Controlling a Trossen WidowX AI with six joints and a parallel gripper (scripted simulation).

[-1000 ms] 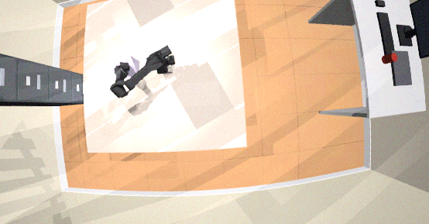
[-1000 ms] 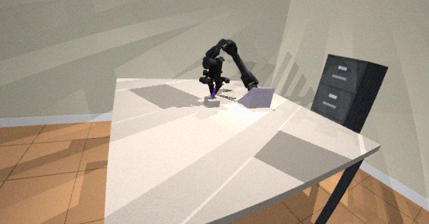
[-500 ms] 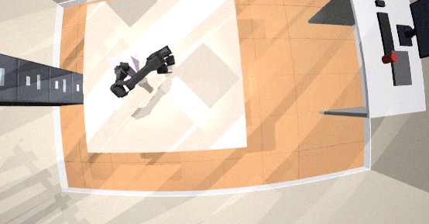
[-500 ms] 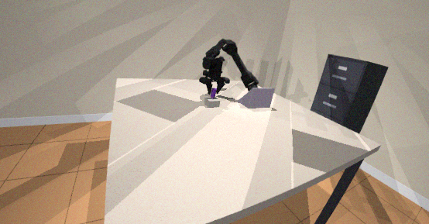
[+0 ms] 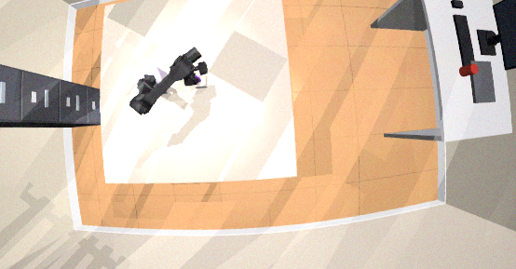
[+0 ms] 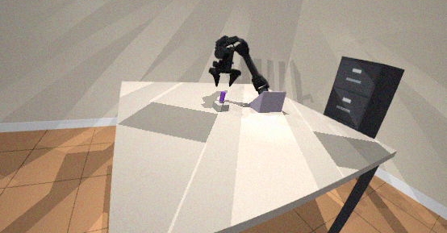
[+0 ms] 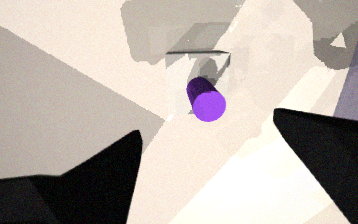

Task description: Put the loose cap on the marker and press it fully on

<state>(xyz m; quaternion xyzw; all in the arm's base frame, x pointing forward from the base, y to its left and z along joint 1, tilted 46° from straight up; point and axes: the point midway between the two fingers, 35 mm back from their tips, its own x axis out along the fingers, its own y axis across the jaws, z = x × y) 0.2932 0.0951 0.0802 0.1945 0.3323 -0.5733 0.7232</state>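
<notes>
Now: gripper tip 60 mm above the purple cap and 10 mm past it. The rest, counted from my gripper tip: holder block 120 mm below.
</notes>
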